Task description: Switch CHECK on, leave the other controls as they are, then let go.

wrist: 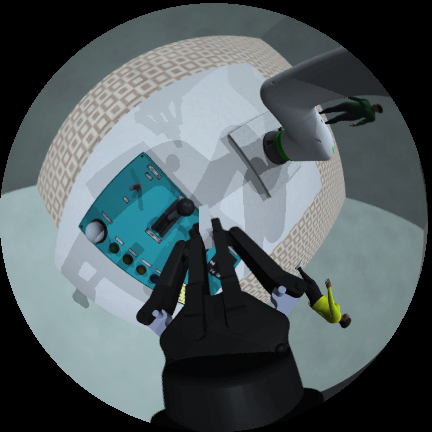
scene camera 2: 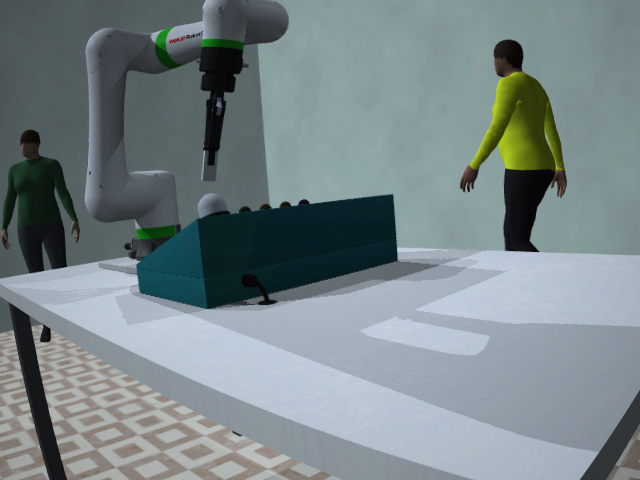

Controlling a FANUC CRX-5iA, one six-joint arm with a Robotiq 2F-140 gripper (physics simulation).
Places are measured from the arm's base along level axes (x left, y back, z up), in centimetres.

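Pixels of known places: gripper, fingertip midpoint: (wrist: 205, 212) (scene camera 2: 208, 180); arm's base, link origin: (wrist: 275, 147).
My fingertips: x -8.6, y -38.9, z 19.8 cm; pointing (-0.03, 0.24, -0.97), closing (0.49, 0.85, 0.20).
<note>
Ahead of a thing's pixels: the offset from my fingertips to its top centre. "spot": to the spot under its first point. Level surfaces: height alone.
A teal sloped control panel (scene camera 2: 299, 242) (wrist: 135, 210) stands on the table. In the wrist view it bears a small toggle switch {dx -14.2, dy -7.5, dz -8.1 cm} (wrist: 135, 187), a black ball-topped lever {dx -1.9, dy -2.3, dz -5.0 cm} (wrist: 185, 206), a white dome {spot: dx -15.0, dy -20.4, dz -4.2 cm} (wrist: 96, 231) and a row of small round knobs or buttons, including a dark green one {spot: dx -9.2, dy -22.4, dz -6.2 cm} (wrist: 114, 248). The labels are too small to read, so I cannot tell which control is CHECK or its state. My gripper (scene camera 2: 208, 173) (wrist: 205, 212) is shut and empty, pointing down above the panel, apart from it. In the wrist view its fingers hide part of the panel.
The panel stands on a white table {dz -21.4 cm} (scene camera 2: 310, 392) (wrist: 210, 100). A black curved stalk {spot: dx -14.4, dy -32.0, dz -19.5 cm} (scene camera 2: 264, 291) stands by the panel's side. The arm's base plate (wrist: 250, 160) lies beyond the panel. A person in yellow (scene camera 2: 524, 121) and one in green (scene camera 2: 36, 191) stand beyond the table.
</note>
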